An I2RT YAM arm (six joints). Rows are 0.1 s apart.
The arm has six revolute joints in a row. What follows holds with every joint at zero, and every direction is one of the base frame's.
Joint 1 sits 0.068 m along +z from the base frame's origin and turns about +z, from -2.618 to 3.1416 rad.
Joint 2 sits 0.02 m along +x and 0.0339 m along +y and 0.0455 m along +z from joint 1 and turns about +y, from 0 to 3.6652 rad.
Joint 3 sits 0.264 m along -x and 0.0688 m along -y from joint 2 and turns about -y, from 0 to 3.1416 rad.
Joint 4 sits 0.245 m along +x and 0.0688 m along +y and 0.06 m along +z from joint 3 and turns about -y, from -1.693 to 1.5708 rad.
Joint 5 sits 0.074 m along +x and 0.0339 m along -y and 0.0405 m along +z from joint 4 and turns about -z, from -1.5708 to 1.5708 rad.
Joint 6 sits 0.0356 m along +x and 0.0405 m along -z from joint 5 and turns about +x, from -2.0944 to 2.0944 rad.
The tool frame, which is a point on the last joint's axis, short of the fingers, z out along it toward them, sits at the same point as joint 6; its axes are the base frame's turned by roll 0, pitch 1.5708 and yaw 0 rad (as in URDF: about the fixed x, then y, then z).
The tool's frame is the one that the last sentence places.
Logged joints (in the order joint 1, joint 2, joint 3, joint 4, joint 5, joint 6), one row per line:
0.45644, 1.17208, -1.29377, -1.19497, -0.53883, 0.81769
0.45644, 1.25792, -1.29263, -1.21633, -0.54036, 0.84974
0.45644, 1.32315, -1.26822, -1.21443, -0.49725, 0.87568
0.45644, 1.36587, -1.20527, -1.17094, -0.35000, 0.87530
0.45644, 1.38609, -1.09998, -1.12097, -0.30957, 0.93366
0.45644, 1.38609, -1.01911, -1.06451, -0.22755, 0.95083
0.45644, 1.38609, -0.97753, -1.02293, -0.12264, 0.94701
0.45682, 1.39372, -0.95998, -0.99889, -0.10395, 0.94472
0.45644, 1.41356, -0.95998, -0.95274, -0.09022, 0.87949
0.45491, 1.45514, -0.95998, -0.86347, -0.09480, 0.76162
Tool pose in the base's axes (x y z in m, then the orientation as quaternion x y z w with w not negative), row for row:
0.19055, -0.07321, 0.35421, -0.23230, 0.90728, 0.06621, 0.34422
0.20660, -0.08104, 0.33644, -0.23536, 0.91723, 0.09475, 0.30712
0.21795, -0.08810, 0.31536, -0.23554, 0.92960, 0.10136, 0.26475
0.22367, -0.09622, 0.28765, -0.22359, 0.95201, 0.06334, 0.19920
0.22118, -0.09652, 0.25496, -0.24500, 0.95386, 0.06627, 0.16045
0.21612, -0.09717, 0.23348, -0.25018, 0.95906, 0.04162, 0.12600
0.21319, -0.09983, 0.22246, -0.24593, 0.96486, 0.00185, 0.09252
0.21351, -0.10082, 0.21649, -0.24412, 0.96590, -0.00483, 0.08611
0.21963, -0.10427, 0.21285, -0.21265, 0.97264, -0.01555, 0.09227
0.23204, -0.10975, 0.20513, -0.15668, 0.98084, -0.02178, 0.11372
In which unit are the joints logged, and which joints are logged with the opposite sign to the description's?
The joints are logged in radians. Opposite sign: joint 1, joint 3, joint 6.
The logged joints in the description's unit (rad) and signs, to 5 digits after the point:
-0.45644, 1.17208, 1.29377, -1.19497, -0.53883, -0.81769
-0.45644, 1.25792, 1.29263, -1.21633, -0.54036, -0.84974
-0.45644, 1.32315, 1.26822, -1.21443, -0.49725, -0.87568
-0.45644, 1.36587, 1.20527, -1.17094, -0.35000, -0.87530
-0.45644, 1.38609, 1.09998, -1.12097, -0.30957, -0.93366
-0.45644, 1.38609, 1.01911, -1.06451, -0.22755, -0.95083
-0.45644, 1.38609, 0.97753, -1.02293, -0.12264, -0.94701
-0.45682, 1.39372, 0.95998, -0.99889, -0.10395, -0.94472
-0.45644, 1.41356, 0.95998, -0.95274, -0.09022, -0.87949
-0.45491, 1.45514, 0.95998, -0.86347, -0.09480, -0.76162

